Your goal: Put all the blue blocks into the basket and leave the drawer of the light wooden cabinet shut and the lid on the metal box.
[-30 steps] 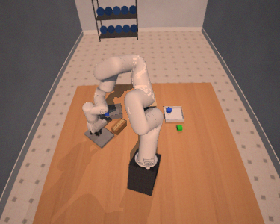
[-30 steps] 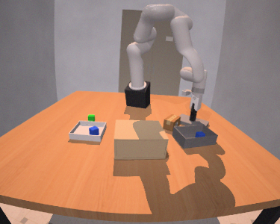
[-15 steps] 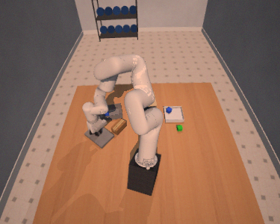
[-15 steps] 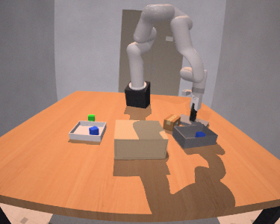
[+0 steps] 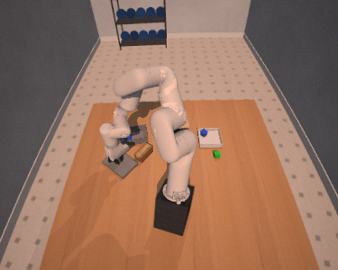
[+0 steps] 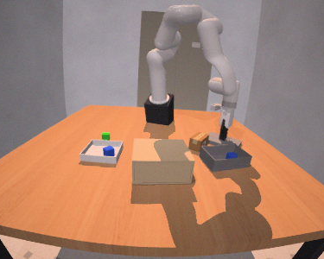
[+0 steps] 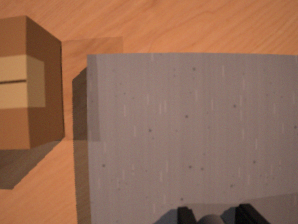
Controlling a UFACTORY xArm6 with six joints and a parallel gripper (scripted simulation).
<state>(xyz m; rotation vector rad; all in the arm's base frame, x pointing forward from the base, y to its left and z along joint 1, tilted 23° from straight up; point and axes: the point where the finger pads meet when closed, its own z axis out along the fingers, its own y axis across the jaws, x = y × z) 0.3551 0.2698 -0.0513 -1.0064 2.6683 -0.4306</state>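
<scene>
Now: the grey metal box 190 mm ahead of my hand, 110 mm to the right of it and 20 mm below it. Round my hand: small brown box (150 mm to the right, 30 mm ahead, 10 mm below); drawer (380 mm to the right, 180 mm ahead); red block (180 mm to the right, 40 mm ahead, 20 mm below).
</scene>
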